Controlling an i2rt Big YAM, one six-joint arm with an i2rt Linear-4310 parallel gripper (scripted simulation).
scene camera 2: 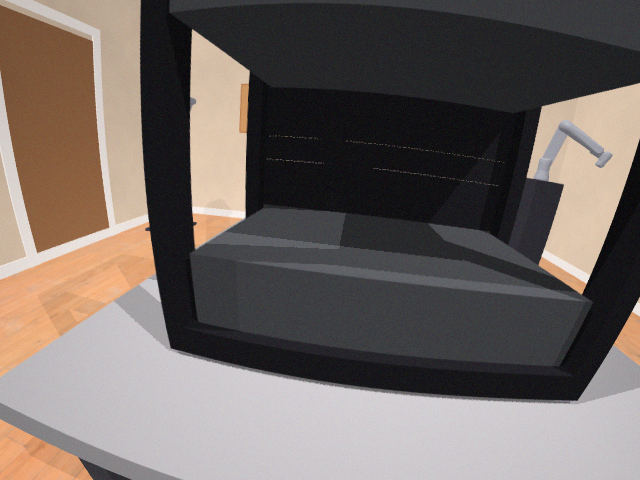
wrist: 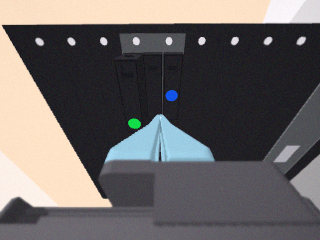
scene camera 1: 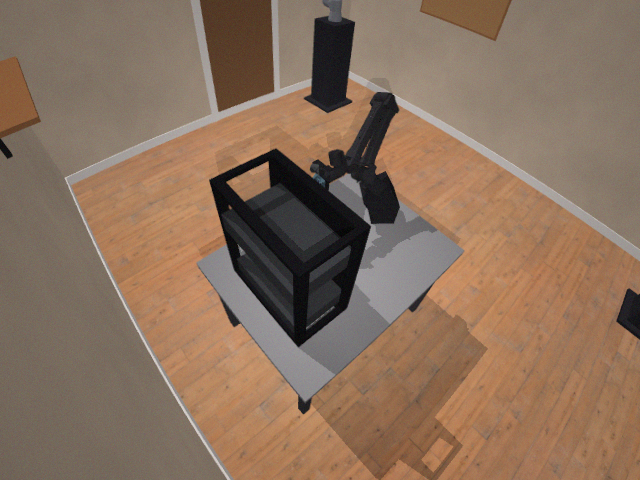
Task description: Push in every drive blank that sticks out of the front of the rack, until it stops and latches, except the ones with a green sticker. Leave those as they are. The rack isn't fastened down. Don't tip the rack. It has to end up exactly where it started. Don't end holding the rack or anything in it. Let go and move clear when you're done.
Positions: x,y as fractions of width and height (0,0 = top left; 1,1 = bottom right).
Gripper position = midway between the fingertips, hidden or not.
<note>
In view: the gripper (wrist: 0.50,0.50) and a drive blank (wrist: 0.54,0.33).
</note>
